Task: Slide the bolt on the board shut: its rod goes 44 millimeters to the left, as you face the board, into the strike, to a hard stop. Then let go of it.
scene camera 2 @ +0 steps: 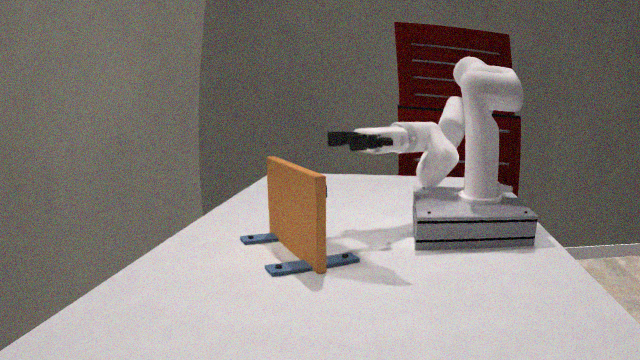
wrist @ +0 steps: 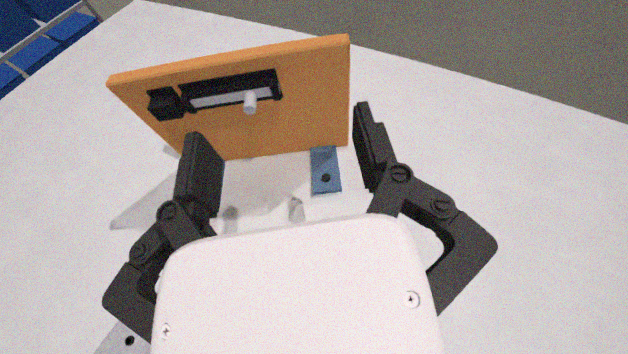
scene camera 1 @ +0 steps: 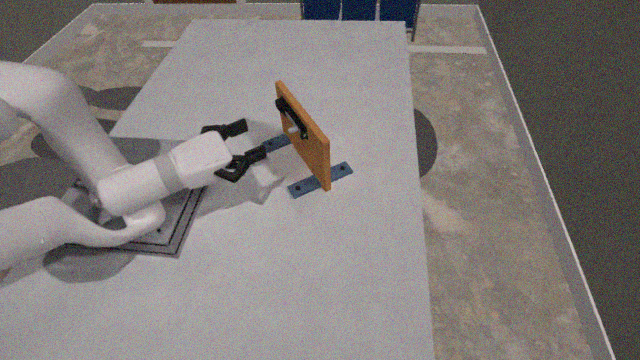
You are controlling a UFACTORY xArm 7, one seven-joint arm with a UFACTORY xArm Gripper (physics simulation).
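Frame: origin at the arm's base, x ahead, y left, z up, level; centimetres.
Seen in the pictures: gripper, between the fingertips: [scene camera 2: 338, 141] [wrist: 281, 132] [scene camera 1: 255, 137]; arm's base, origin of its link: [scene camera 2: 480, 198].
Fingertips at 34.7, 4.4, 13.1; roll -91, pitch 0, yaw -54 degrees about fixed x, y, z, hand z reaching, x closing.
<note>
Pixels of each thing's top centre, then the offset from my fingertips to it, as dx, dy, dz. "spot": a spot on its surface instead. Level surfaces: height alone.
- orange board, centre of its top: [wrist: 219, 57] [scene camera 2: 291, 164] [scene camera 1: 299, 108] +7.3, +13.0, -3.0
- bolt's black housing, a spot on its surface: [wrist: 230, 84] [scene camera 1: 296, 118] spot: +6.4, +12.1, -5.4
- light grey rod, centre of its top: [wrist: 229, 91] +5.9, +12.1, -6.0
- pale knob, centre of its top: [wrist: 248, 98] [scene camera 1: 292, 127] +5.7, +9.4, -5.8
- black strike, a spot on its surface: [wrist: 165, 103] [scene camera 1: 279, 104] spot: +1.5, +17.6, -5.5
- white table, height of its surface: dz -20.1
The orange board [scene camera 1: 312, 155] [scene camera 2: 295, 215] [wrist: 310, 110] stands upright on the table. The bolt's black housing [scene camera 1: 294, 119] [wrist: 230, 84] is on its robot-facing side, with a light grey rod [wrist: 215, 100] in its slot. A pale knob [scene camera 1: 292, 129] [wrist: 250, 103] sticks out from the rod, near the right end of the slot in the wrist view. The black strike [scene camera 1: 281, 104] [wrist: 165, 103] sits left of the housing, with a small gap between them. My gripper [scene camera 1: 256, 138] [wrist: 281, 132] is open and empty, in front of the board and apart from the knob. In scene camera 2 the board hides the bolt's front.
Blue feet [scene camera 1: 320, 180] [scene camera 2: 312, 265] [wrist: 325, 170] with dark screws hold the board on the white table [scene camera 1: 300, 300] [scene camera 2: 200, 310] [wrist: 500, 175]. The grey robot base [scene camera 2: 475, 225] stands behind the arm. A red panel [scene camera 2: 450, 65] stands beyond the table.
</note>
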